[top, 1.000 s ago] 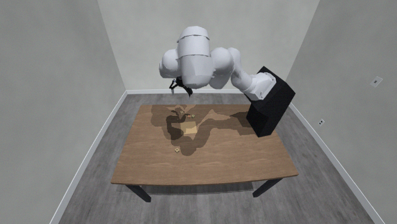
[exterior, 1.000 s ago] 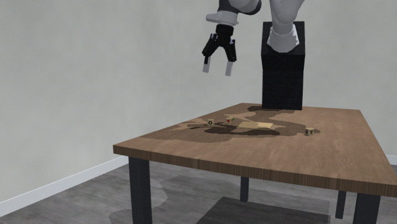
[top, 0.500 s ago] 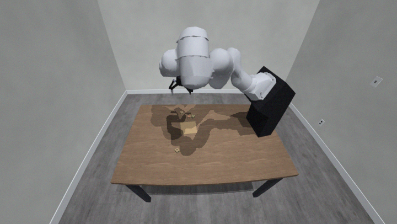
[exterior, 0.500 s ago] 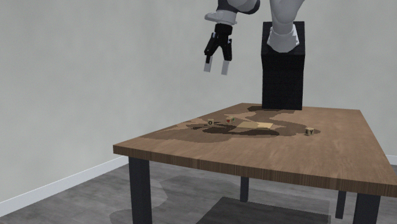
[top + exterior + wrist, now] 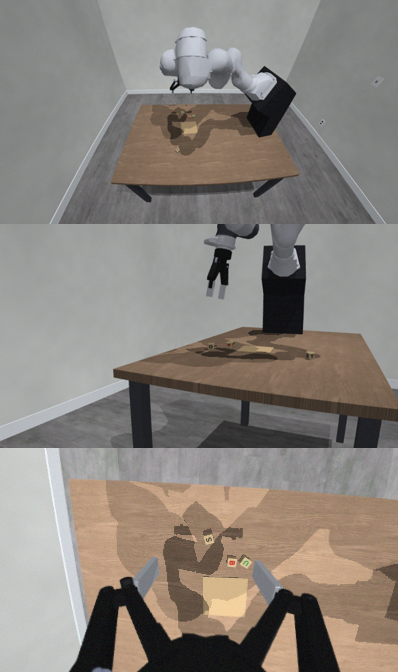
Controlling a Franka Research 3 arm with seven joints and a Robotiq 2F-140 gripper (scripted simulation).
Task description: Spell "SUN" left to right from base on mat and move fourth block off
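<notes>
My gripper is now 220 mm above the U block, 100 mm past it and 50 mm to the right of it. Also, from my hand: S block (220 mm below, 20 mm to the right, 10 mm ahead); tan mat (230 mm below, 180 mm to the left, 40 mm behind).
</notes>
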